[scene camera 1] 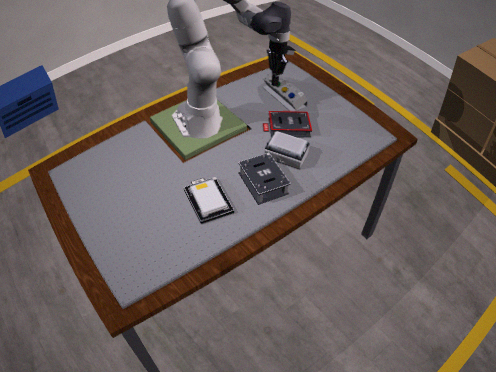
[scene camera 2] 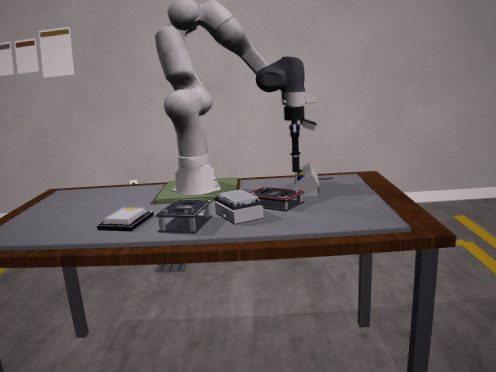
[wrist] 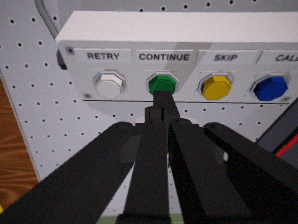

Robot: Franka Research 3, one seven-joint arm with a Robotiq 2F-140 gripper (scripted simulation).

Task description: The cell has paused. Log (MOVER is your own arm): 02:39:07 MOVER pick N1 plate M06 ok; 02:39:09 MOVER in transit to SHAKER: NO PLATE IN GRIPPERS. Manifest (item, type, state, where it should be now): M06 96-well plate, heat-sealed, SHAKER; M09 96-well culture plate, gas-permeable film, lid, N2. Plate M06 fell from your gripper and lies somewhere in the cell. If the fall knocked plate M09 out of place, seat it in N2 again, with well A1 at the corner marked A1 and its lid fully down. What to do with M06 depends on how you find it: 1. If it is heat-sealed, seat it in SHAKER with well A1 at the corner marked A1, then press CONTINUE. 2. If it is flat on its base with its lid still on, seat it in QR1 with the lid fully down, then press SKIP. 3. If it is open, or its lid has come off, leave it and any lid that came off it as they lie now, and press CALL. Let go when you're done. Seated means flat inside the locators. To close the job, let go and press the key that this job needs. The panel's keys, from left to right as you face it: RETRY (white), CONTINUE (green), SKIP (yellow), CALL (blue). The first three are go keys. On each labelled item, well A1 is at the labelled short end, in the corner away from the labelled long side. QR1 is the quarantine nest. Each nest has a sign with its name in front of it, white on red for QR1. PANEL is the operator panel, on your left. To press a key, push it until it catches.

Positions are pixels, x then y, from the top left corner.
Labels:
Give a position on an operator panel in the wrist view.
247, 49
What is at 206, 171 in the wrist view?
My gripper.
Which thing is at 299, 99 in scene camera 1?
An operator panel.

